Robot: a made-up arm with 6 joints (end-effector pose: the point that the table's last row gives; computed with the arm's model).
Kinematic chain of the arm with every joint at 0, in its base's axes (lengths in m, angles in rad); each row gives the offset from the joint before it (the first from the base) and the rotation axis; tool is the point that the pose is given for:
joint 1: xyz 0 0 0.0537 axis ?
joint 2: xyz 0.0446 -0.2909 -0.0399 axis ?
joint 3: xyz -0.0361 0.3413 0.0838 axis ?
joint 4: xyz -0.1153 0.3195 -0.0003 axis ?
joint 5: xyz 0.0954 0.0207 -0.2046 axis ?
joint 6: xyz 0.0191 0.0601 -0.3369 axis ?
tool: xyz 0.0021 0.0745 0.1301
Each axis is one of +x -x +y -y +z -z.
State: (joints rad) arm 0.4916 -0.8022 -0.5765 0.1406 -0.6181 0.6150
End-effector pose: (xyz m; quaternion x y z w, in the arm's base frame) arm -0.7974 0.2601 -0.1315 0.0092 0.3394 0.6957 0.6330
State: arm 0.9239 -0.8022 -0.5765 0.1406 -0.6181 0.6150
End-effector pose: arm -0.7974 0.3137 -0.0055 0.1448 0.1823 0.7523 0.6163
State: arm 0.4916 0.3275 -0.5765 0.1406 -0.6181 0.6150
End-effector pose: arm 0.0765 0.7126 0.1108 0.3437 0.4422 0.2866 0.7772
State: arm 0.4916 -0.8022 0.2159 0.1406 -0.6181 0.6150
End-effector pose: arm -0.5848 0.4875 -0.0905 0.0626 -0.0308 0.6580 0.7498
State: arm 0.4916 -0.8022 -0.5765 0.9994 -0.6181 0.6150
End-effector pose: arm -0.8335 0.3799 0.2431 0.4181 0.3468 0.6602 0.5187
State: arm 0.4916 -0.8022 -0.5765 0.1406 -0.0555 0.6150
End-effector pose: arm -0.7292 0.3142 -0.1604 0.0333 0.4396 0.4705 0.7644
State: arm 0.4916 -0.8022 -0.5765 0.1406 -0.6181 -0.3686
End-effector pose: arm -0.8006 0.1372 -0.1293 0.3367 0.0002 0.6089 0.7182
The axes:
joint 1: +x
joint 2: -z
joint 3: -y
joint 4: +x
joint 5: -z
joint 6: +y

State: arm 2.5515 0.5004 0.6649 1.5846 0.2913 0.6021
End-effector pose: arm 0.5441 -0.6859 0.2577 -0.9089 0.1674 0.0292 0.3809
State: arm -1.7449 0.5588 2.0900 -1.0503 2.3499 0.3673
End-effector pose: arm 0.2030 0.1376 0.1440 0.5198 -0.7676 0.2990 0.2264
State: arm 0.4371 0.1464 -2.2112 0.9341 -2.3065 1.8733
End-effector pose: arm 0.0523 0.6170 0.7905 0.4012 0.3093 0.8441 0.1755
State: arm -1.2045 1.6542 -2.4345 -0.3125 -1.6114 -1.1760
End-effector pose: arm 0.4900 0.4016 0.3360 0.5384 -0.3866 -0.2191 0.7160
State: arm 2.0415 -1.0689 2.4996 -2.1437 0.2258 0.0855
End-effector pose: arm -0.2251 0.1433 -0.2005 0.4702 0.3273 -0.7970 0.1914
